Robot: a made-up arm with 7 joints.
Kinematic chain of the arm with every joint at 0, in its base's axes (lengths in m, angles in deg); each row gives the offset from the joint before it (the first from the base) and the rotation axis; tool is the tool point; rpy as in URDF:
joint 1: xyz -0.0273 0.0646 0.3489 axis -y
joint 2: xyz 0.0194 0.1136 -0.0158 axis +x
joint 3: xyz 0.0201 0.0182 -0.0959 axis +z
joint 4: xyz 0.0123 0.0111 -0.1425 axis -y
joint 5: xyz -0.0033 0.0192 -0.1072 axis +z
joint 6: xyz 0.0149 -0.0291 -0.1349 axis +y
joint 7: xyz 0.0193 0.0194 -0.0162 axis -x
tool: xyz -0.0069 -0.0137 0.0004 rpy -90 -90 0
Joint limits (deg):
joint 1: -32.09..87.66
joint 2: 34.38..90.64
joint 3: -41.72..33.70
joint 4: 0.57..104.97
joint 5: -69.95..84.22
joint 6: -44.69..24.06
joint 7: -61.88..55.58
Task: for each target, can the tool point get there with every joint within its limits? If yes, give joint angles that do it. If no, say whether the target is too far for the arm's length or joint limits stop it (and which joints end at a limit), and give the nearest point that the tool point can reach.
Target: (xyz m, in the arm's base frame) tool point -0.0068 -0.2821 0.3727
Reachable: no: joint limits stop it (at a limit: joint 1, joint 2, joint 3, joint 4, joint 6, joint 7) | nearest point 0.1968 0.1371 0.5657 | short by 0.504 m
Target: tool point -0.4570 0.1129 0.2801
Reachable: no: joint limits stop it (at a limit: joint 1, joint 2, joint 3, joint 4, joint 6) | nearest point -0.2192 0.3272 0.5669 | short by 0.430 m
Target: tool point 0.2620 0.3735 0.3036
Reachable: yes | joints 0.06 55.93 9.20 95.01 27.79 -34.19 -4.80
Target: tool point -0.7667 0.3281 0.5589
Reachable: no: too far | nearest point -0.2291 0.3746 0.5801 | short by 0.540 m
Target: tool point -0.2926 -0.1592 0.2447
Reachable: no: joint limits stop it (at a limit: joint 1, joint 2, joint 3, joint 4, joint 6) | nearest point 0.0339 0.1363 0.0325 | short by 0.489 m
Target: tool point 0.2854 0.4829 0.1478
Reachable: yes | joints 19.65 59.58 -28.87 52.92 -55.11 18.49 -0.05
